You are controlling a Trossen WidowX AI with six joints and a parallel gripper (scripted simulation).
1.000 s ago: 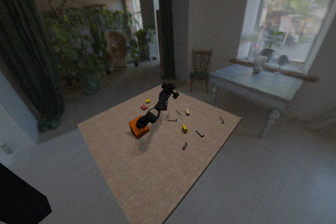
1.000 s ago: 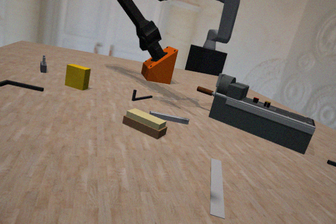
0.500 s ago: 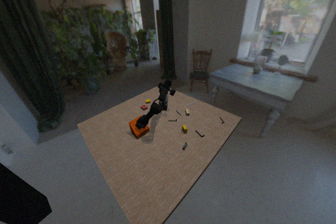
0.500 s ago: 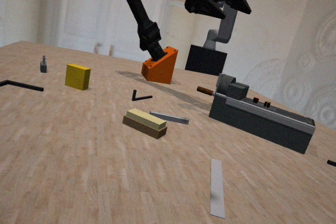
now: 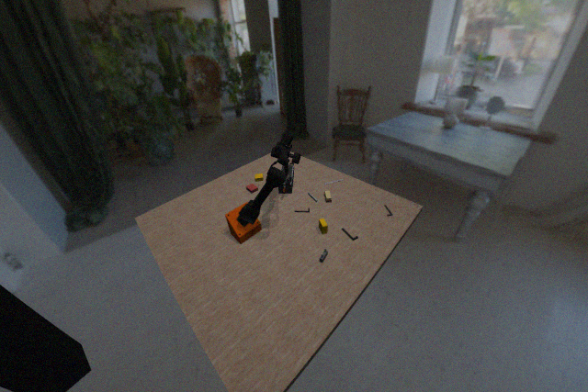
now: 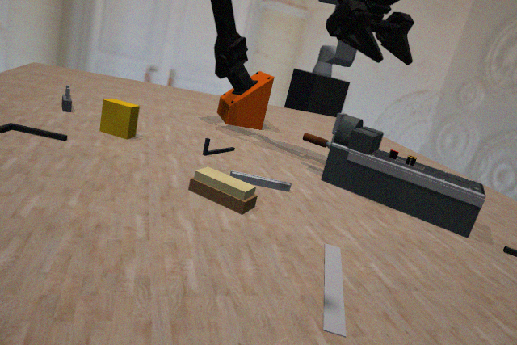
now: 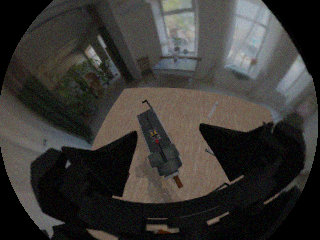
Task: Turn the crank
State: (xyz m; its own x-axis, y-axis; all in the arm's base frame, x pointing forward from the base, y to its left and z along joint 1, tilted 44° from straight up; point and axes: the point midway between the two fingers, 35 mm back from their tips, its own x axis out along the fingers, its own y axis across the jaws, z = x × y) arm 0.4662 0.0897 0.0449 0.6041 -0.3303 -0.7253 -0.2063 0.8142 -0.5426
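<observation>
The red pointer lies 10 mm ahead of my gripper tip, 50 mm to the left of it and 160 mm below it. Round my gripper tip: tan-and-brown block: 30 mm ahead, 270 mm to the right, 220 mm below; then brown crank handle: 120 mm behind, 30 mm to the right, 180 mm below; then grey bar: 20 mm behind, 190 mm to the right, 230 mm below.
</observation>
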